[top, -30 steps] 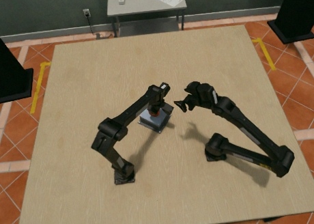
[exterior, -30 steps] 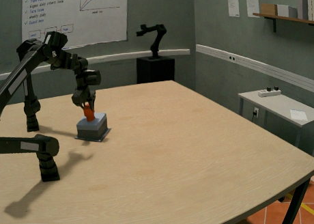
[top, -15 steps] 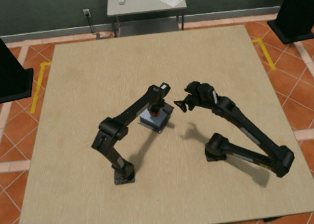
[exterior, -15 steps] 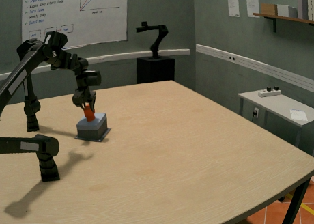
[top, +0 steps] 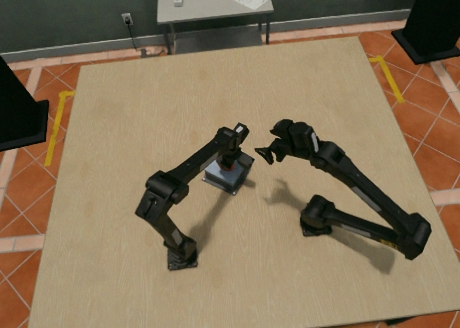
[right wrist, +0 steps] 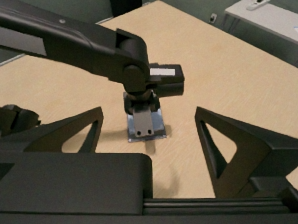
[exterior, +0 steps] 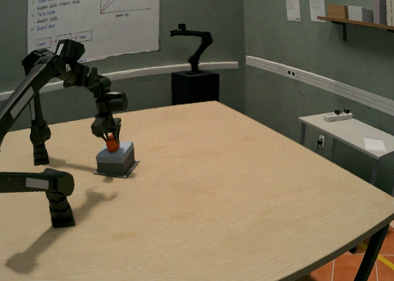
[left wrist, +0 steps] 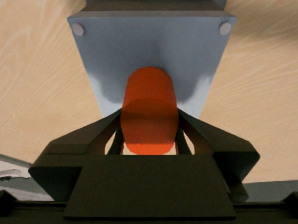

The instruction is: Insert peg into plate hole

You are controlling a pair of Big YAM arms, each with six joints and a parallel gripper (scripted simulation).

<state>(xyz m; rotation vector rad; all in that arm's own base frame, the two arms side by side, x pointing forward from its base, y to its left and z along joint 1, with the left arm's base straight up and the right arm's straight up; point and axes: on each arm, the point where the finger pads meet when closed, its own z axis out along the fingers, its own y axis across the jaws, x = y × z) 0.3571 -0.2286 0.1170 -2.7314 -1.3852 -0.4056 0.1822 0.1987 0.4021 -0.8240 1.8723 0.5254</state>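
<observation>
Now: left hand 20 mm above the orange-red peg. From my left hand the other things lie so: blue-grey plate 50 mm below, 10 mm ahead.
</observation>
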